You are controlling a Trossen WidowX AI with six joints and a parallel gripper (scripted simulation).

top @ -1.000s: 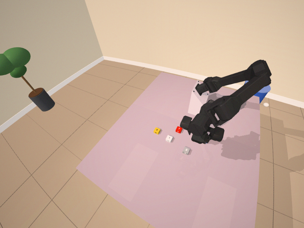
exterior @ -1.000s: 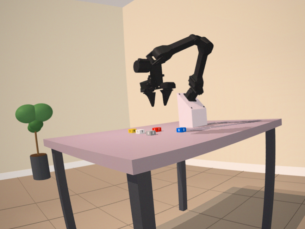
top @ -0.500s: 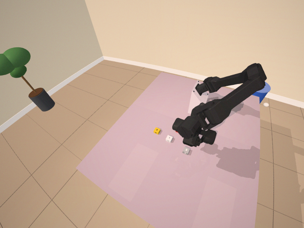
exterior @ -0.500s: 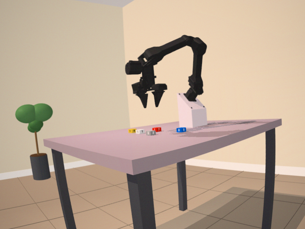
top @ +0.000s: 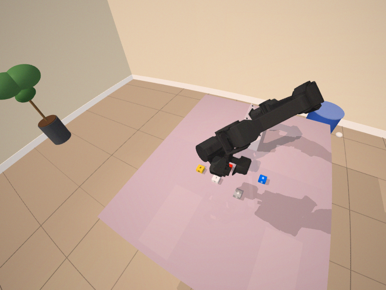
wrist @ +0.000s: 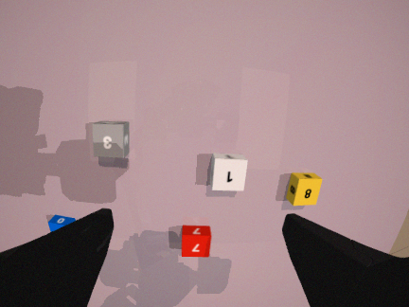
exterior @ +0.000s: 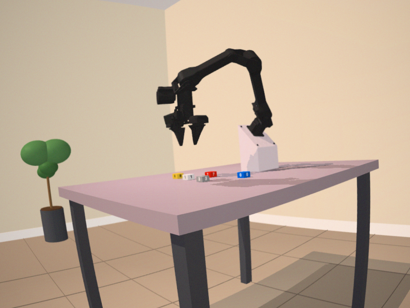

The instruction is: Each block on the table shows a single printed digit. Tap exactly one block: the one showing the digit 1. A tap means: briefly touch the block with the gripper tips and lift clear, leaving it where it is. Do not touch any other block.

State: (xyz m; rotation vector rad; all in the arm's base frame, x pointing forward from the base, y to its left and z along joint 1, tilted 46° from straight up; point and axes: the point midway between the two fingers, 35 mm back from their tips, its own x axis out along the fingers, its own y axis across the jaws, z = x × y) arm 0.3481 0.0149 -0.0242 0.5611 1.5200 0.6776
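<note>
The yellow block lies 130 mm to the right of my gripper tip, 120 mm below it and 30 mm behind it. The rest, counted from my gripper tip: blue block (160 mm to the left, 120 mm below, 120 mm behind).
</note>
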